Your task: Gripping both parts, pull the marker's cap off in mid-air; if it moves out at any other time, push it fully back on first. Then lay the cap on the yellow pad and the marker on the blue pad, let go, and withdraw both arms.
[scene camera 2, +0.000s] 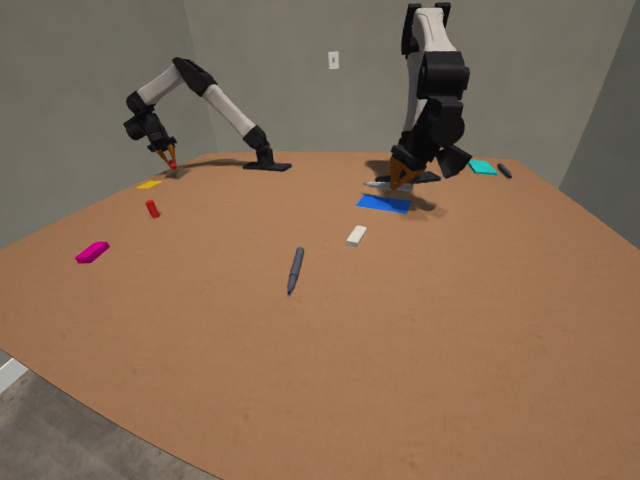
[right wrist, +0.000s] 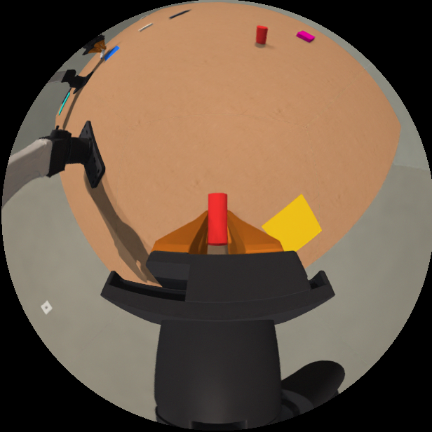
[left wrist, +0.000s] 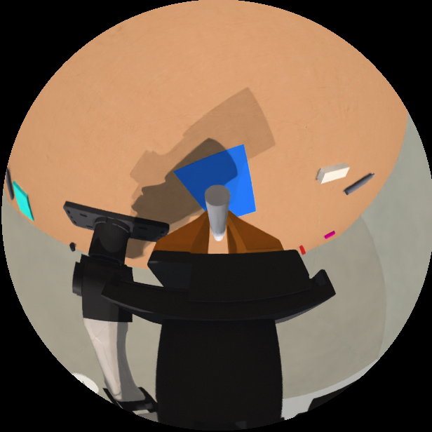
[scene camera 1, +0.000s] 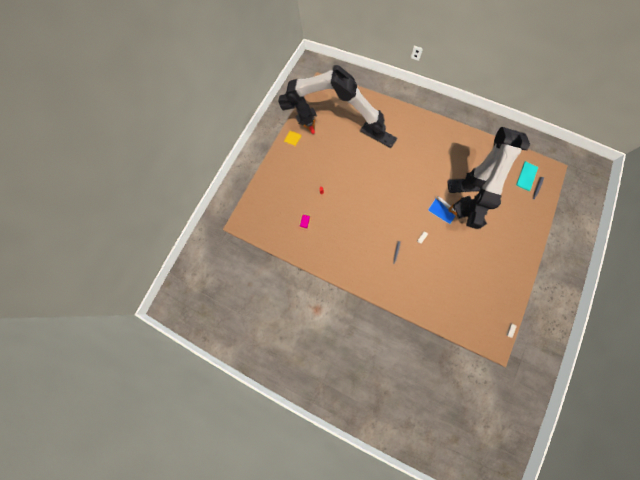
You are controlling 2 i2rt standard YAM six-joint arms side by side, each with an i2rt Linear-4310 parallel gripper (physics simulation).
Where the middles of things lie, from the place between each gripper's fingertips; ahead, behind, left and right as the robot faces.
Scene:
Now: the yellow pad (right wrist: 295,225) 9 cm to the right of my right hand, 8 cm ahead of it and 5 cm below it. Also, from my right hand: red cap (right wrist: 217,202) (1 cm above); then blue pad (left wrist: 229,167) (80 cm to the left, 5 cm below); then grey marker (left wrist: 217,196) (80 cm to the left, 2 cm behind, 1 cm below).
Now: the blue pad 40 mm below my left hand, 20 mm to the right of it and 10 mm ahead of it. Round my left hand: red cap: 820 mm to the right, 20 mm above, 10 mm ahead; then grey marker: 20 mm to the right, 10 mm behind; then yellow pad: 910 mm to the right, 90 mm ahead, 40 mm below.

